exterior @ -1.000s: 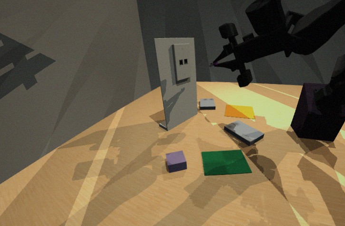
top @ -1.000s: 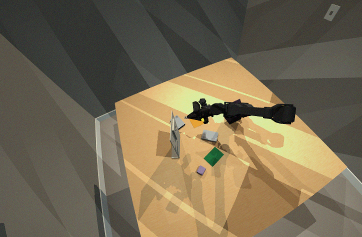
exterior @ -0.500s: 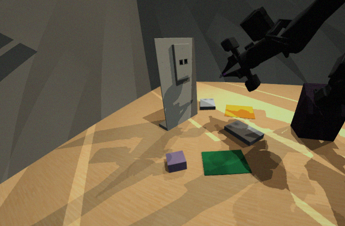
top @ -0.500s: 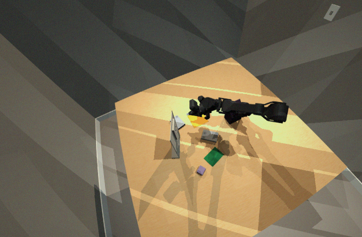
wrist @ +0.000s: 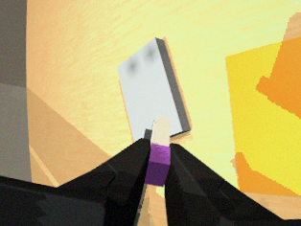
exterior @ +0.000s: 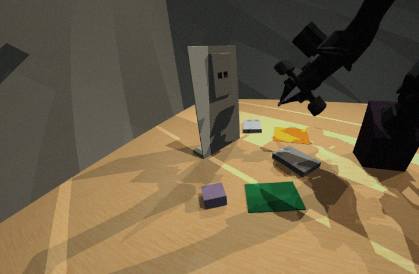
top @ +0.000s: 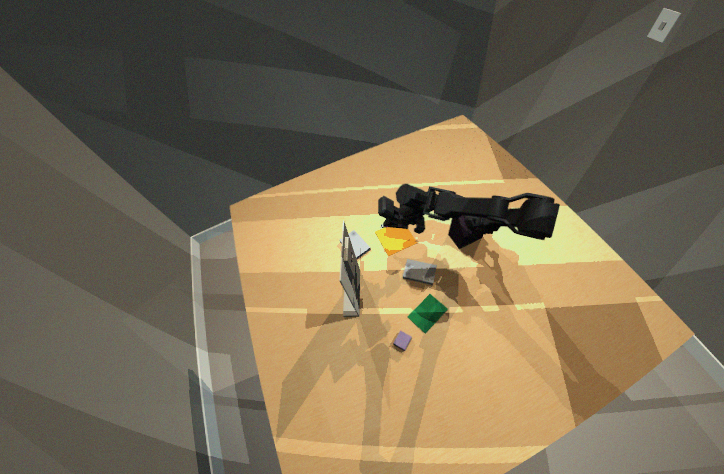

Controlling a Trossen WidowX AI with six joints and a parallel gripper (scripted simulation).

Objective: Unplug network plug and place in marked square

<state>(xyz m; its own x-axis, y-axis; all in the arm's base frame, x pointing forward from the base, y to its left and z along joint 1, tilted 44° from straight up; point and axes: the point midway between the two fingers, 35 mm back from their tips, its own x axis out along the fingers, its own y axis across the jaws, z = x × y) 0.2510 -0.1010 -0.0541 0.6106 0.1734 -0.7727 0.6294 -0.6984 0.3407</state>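
Right now my gripper tip is 40 mm past the orange square, 10 mm to the left of it and 120 mm above it. The rest, counted from my gripper tip: network plug: right at my gripper tip; then green square: 10 mm ahead, 300 mm to the left, 120 mm below; then grey upright panel: 180 mm ahead, 120 mm to the left, 20 mm above.
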